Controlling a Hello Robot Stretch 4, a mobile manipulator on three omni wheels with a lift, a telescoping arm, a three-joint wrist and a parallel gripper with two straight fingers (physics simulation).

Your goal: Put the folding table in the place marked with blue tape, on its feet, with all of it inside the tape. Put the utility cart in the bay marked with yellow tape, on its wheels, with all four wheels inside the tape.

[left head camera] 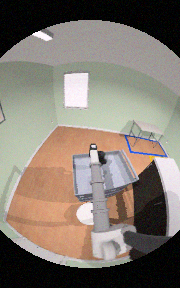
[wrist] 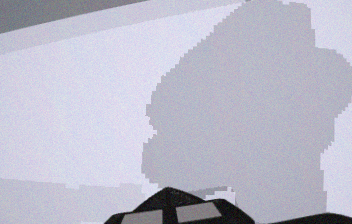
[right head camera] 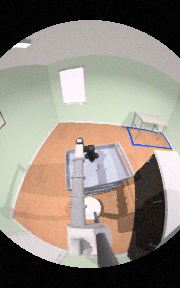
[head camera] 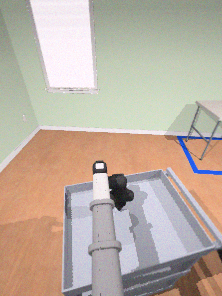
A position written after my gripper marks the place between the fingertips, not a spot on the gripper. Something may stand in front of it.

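A window with blinds [left head camera: 75,84] is visible to me, and the right head camera view shows the window with blinds [right head camera: 71,79] too. I can also see my gripper [wrist: 169,204].
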